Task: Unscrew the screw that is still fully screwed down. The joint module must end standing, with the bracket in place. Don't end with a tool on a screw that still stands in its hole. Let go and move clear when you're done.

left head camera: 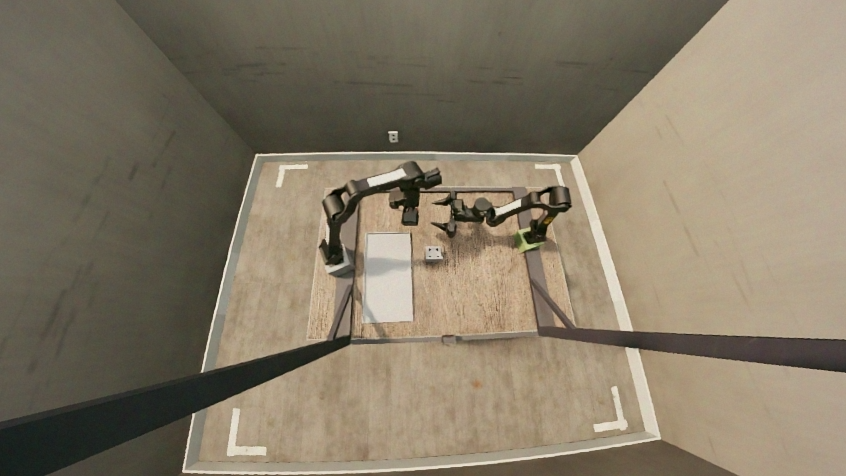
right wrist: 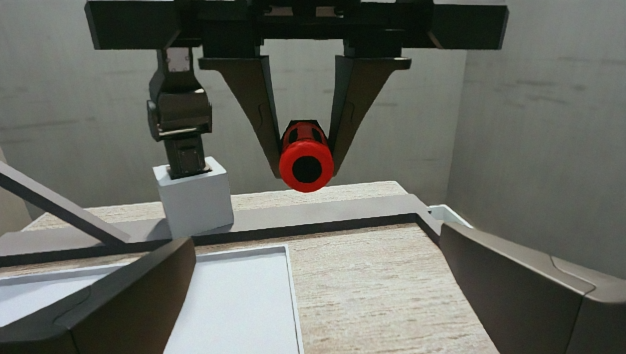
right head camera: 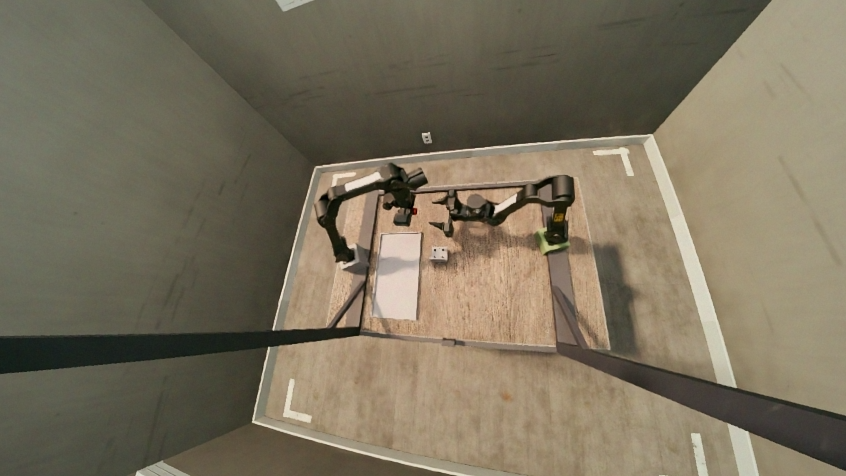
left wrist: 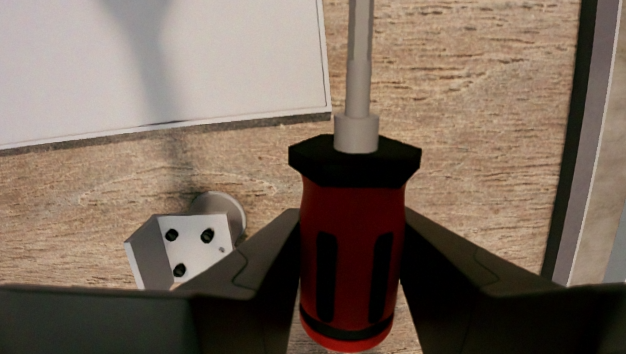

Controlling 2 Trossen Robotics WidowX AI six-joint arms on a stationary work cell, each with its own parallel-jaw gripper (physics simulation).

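Where they show: left gripper, fingertip midpoint: (left head camera: 410, 212) (right wrist: 305, 175) (right head camera: 410, 213) (left wrist: 346, 220); right gripper, fingertip midpoint: (left head camera: 431, 212) (right wrist: 318, 240) (right head camera: 430, 212); left arm's base, link origin: (left head camera: 334, 258) (right wrist: 188, 169) (right head camera: 348, 256); right arm's base, link origin: (left head camera: 530, 237) (right head camera: 553, 237).
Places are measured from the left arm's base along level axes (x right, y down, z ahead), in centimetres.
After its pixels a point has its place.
My left gripper (left wrist: 346, 220) {z 36.4, x -1.8, y -10.3 cm} (right wrist: 305, 175) {z 36.4, x -1.8, y -10.3 cm} is shut on a red and black screwdriver (right head camera: 414, 211) {z 38.3, x -0.3, y -13.0 cm} (left wrist: 352, 260) {z 36.0, x -2.1, y -13.2 cm} (right wrist: 306, 135) {z 37.7, x -1.3, y -13.2 cm}, held above the table with its handle end facing the right wrist view. My right gripper (left head camera: 435, 213) {z 44.0, x 2.0, y -11.1 cm} (right head camera: 434, 213) {z 44.0, x 2.0, y -11.1 cm} (right wrist: 318, 240) {z 44.0, x 2.0, y -11.1 cm} is open and empty, facing that handle end from a distance. The joint module (left wrist: 219, 200) {z 38.5, x 12.5, y 9.8 cm} stands upright, with the pale bracket (left head camera: 433, 253) {z 40.5, x 14.5, y 4.7 cm} (right head camera: 438, 254) {z 40.1, x 14.6, y 4.8 cm} (left wrist: 197, 257) {z 41.2, x 14.9, y 4.7 cm} on top. Three dark screws (left wrist: 171, 234) {z 38.0, x 15.2, y 4.1 cm} (left wrist: 207, 235) {z 39.3, x 11.9, y 3.6 cm} (left wrist: 179, 270) {z 41.2, x 16.5, y 3.6 cm} show in the left wrist view; a finger covers the bracket's other corner. Screw heights are hard to tell.
A shallow white tray (left head camera: 387, 278) {z 16.9, x 15.2, y 10.9 cm} (right head camera: 396, 284) {z 15.7, x 18.7, y 11.0 cm} (left wrist: 75, 65) {z 19.9, x 18.6, y 10.9 cm} (right wrist: 240, 300) {z 21.5, x -0.1, y 10.9 cm} lies left of the module. The grey frame (left wrist: 585, 150) (right wrist: 320, 215) runs along the table. The left arm's pale base block (right wrist: 195, 205) {z 5.0, x 0.7, y 4.4 cm} and a white container (right wrist: 447, 215) show in the right wrist view.
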